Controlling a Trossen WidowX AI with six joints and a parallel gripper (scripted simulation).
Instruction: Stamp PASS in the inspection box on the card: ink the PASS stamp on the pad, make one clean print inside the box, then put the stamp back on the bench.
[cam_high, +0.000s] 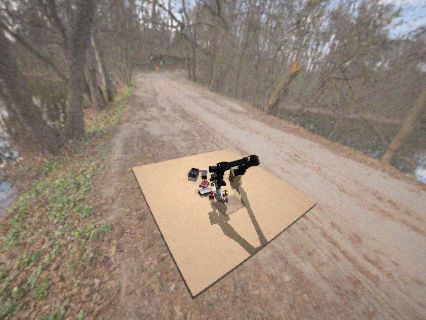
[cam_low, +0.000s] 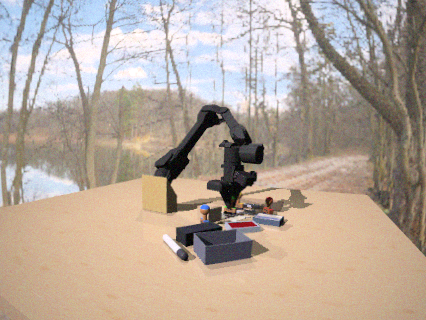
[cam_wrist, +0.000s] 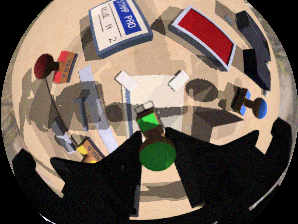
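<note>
My gripper tip is 120 mm to the left of the red ink pad, 80 mm short of it and 20 mm above it. Round my gripper tip: green-knobbed stamp right at my gripper tip; then red-knobbed stamp 120 mm ahead, 70 mm to the left, 10 mm below; then yellow-knobbed stamp 100 mm to the left, 10 mm below.
</note>
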